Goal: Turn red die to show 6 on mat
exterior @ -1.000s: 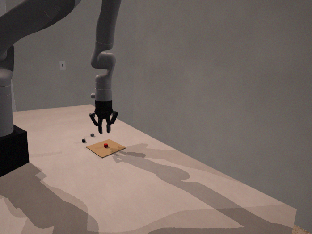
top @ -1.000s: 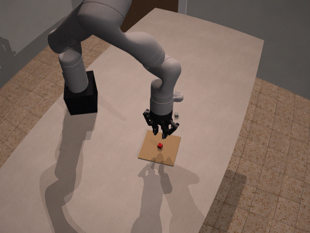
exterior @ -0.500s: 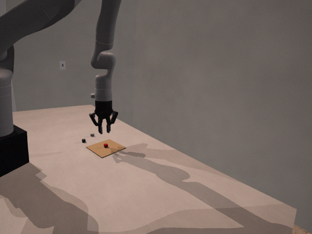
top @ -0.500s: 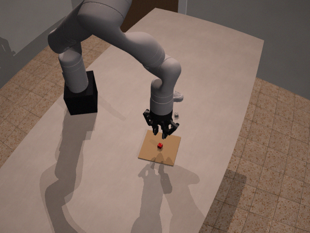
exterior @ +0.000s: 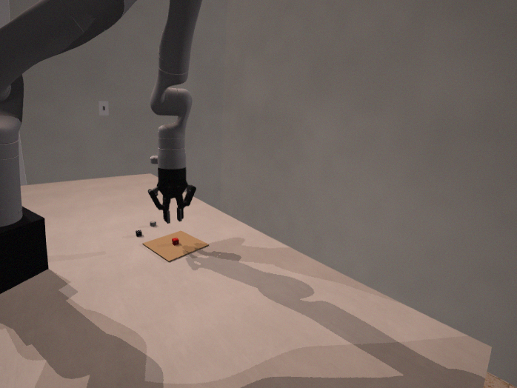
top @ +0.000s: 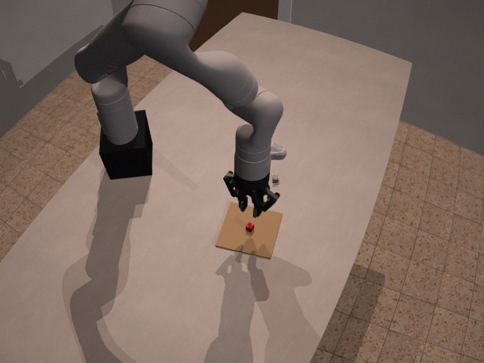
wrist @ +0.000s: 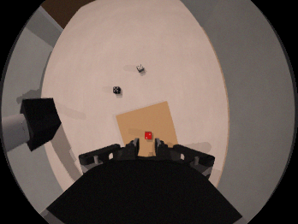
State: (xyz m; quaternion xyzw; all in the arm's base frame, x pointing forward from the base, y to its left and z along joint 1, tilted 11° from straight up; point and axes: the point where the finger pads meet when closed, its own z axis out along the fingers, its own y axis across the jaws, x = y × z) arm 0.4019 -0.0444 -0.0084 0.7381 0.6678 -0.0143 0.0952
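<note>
Right now my hand is 8 cm above the red die. The rest, counted from my hand: black die (12 cm to the left, 9 cm below, 7 cm behind); grey die (18 cm to the left, 9 cm below); tan mat (9 cm below).
</note>
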